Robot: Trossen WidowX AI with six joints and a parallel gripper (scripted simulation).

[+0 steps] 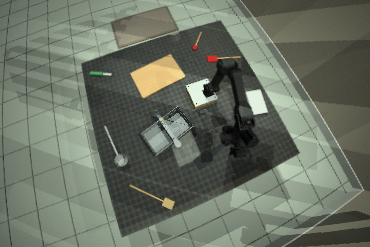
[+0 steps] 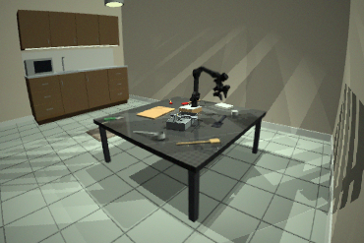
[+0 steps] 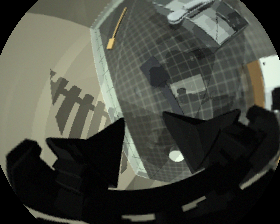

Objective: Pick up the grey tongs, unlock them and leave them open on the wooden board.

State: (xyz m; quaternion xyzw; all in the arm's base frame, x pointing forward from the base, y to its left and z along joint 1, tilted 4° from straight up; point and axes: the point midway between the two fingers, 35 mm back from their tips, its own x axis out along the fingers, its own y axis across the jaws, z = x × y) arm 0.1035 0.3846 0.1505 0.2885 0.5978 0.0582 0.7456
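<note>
Now: the yellow lock piece 270 mm ahead of my gripper tip, 320 mm to the right of it and 130 mm below it. The rest, counted from my gripper tip: black spatula 50 mm ahead, 10 mm to the right, 200 mm below; folded cloth 420 mm behind, 190 mm to the right, 190 mm below; roasting tin 260 mm ahead, 270 mm to the right, 170 mm below.
</note>
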